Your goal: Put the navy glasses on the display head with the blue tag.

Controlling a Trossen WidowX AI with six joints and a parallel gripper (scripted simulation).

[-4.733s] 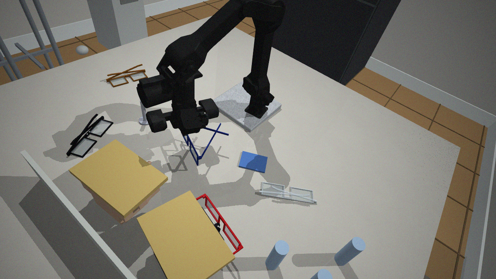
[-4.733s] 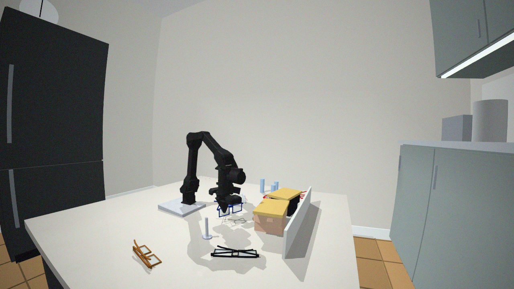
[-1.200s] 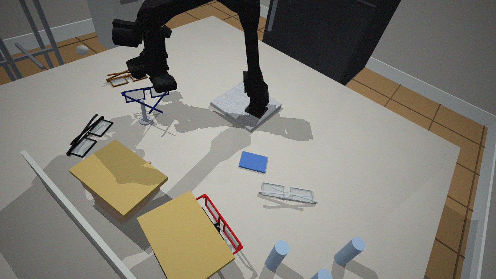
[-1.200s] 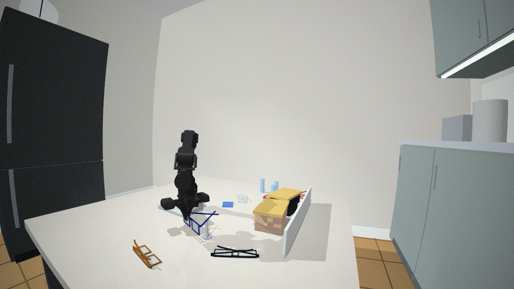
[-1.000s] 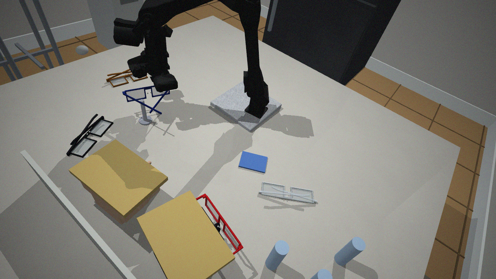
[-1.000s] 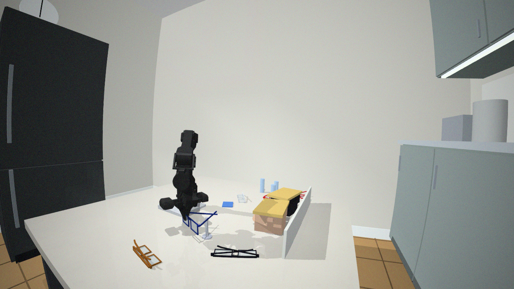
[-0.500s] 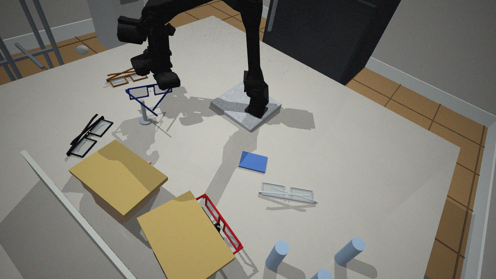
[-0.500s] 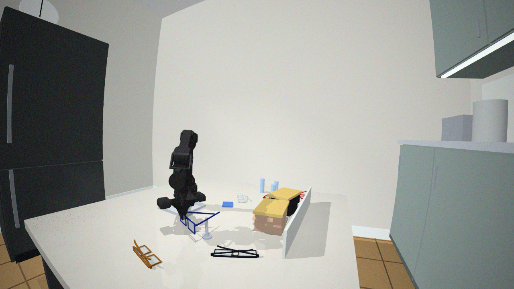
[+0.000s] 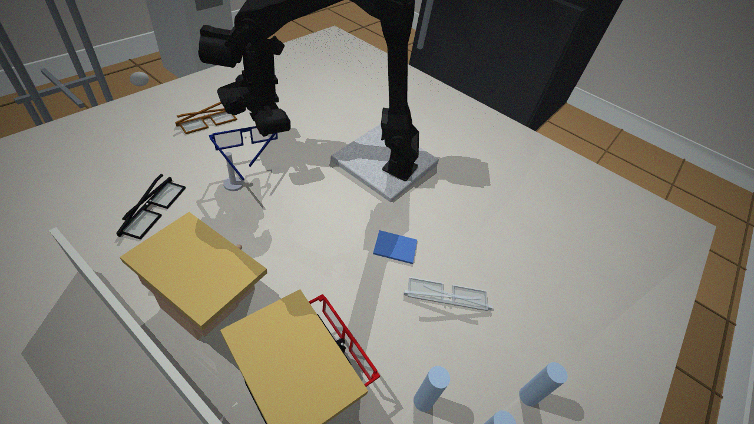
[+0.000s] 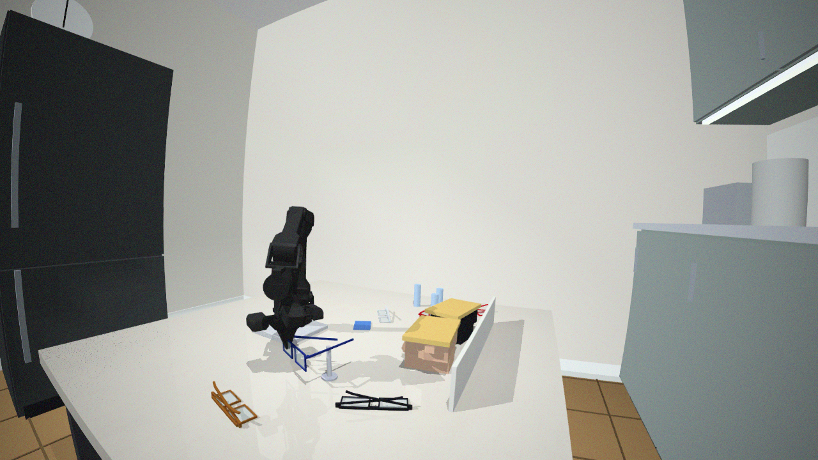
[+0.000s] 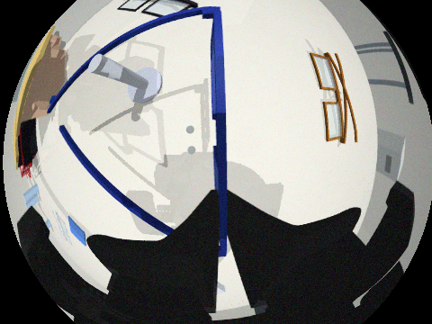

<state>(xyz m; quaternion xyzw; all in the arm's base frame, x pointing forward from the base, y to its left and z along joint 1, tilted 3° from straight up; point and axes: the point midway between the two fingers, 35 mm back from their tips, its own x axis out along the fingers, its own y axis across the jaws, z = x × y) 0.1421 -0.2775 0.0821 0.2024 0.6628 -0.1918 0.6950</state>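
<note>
My gripper tip is now 110 mm short of the grey post stand, 40 mm above it and 10 mm to the right of it. The rest, counted from my gripper tip: white panel (470 mm ahead, 250 mm to the left, 10 mm below); blue card (380 mm to the left, 60 mm below, 50 mm ahead); skin-coloured display head (320 mm ahead, 170 mm to the left).
</note>
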